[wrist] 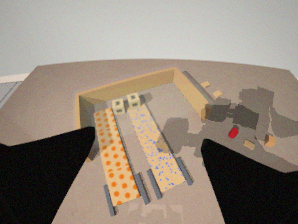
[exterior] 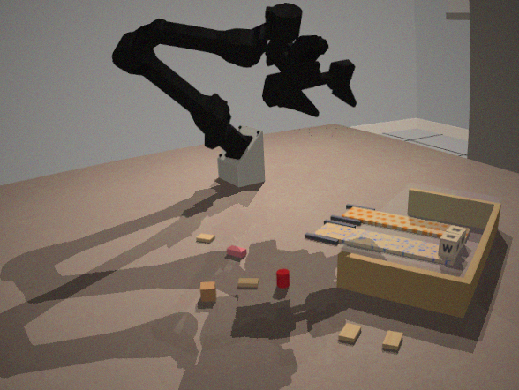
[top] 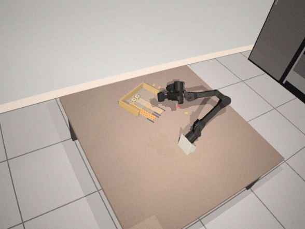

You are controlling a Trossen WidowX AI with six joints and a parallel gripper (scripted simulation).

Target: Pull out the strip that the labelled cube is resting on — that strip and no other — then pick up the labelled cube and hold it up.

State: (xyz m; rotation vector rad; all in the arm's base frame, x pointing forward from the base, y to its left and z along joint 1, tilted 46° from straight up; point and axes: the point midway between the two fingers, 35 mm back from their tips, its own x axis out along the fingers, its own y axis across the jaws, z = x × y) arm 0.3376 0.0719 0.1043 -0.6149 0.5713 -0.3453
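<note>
Right now the orange-dotted strip is 210 mm below my gripper tip, 90 mm to the left of it and 90 mm ahead of it. Round my gripper tip: pink block 210 mm to the right, 210 mm below, 20 mm behind; then red cylinder 210 mm to the right, 200 mm below, 100 mm ahead.
</note>
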